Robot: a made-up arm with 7 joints.
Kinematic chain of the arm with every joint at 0, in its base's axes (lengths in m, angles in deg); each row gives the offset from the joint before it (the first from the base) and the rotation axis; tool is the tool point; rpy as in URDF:
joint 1: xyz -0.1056 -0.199 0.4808 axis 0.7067 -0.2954 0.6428
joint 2: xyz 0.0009 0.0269 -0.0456 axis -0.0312 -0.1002 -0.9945
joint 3: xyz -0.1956 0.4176 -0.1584 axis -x
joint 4: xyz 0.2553 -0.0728 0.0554 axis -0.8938 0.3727 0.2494
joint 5: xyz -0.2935 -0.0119 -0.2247 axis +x
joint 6: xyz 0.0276 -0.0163 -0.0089 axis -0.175 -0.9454 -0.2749
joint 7: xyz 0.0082 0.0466 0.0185 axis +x
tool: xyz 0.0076 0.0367 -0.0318 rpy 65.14 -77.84 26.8
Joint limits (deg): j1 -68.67..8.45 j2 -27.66..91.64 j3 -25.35..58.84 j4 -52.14..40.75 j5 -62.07..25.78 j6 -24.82..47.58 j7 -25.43..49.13
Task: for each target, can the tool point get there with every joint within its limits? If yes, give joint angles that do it. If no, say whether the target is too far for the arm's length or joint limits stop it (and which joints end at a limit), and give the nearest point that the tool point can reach.
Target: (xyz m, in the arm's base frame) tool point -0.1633 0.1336 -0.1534
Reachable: yes | joints -49.49 -5.64 -13.12 -26.50 -22.03 -8.36 10.70
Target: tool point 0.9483 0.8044 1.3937
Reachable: no: too far | nearest point 0.4014 0.2934 0.3476 | short by 1.286 m
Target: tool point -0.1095 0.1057 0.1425
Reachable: yes | joints -10.80 30.78 36.99 14.00 -1.26 34.83 19.89
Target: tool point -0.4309 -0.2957 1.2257
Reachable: no: joint limits stop it (at a limit: joint 1, joint 2, joint 3, joint 4, joint 5, joint 7) | nearest point -0.4209 -0.1328 0.4883 | short by 0.755 m
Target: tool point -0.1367 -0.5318 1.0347
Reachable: no: joint limits stop it (at a limit: joint 1, joint 2, joint 3, joint 4, joint 5, joint 7) | nearest point -0.4117 -0.1285 0.4883 | short by 0.733 m
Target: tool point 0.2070 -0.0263 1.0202
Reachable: no: joint limits stop it (at a limit: joint 1, joint 2, joint 3, joint 4, joint 5, joint 7) | nearest point 0.0774 0.0723 0.4962 | short by 0.549 m
